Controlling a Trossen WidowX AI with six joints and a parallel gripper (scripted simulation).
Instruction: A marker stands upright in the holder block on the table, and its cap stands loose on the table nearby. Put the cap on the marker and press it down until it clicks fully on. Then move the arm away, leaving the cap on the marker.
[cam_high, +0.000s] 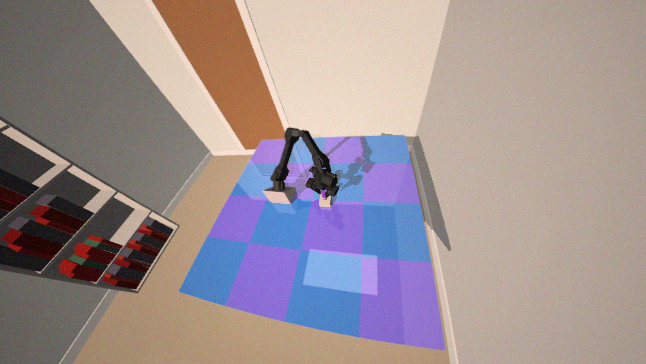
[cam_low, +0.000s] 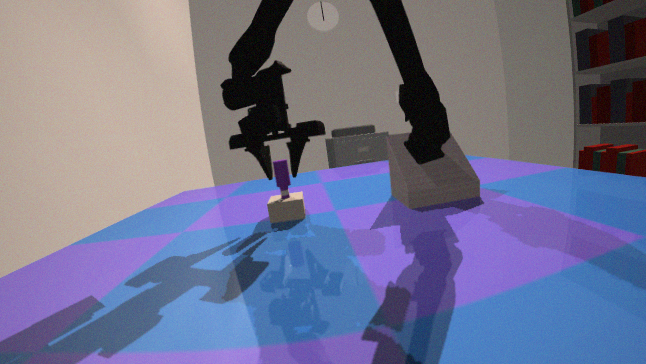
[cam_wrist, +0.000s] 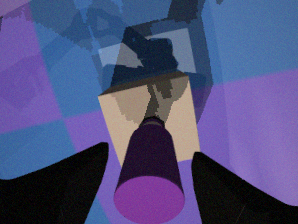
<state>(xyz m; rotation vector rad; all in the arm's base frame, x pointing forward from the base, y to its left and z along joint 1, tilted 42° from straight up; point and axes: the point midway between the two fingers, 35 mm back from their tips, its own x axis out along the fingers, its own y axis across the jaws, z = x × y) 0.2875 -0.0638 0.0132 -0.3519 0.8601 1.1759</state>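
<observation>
My gripper tip is 1 cm below the purple cap. From my gripper tip the other things lie so: tan holder block (6 cm below).
</observation>
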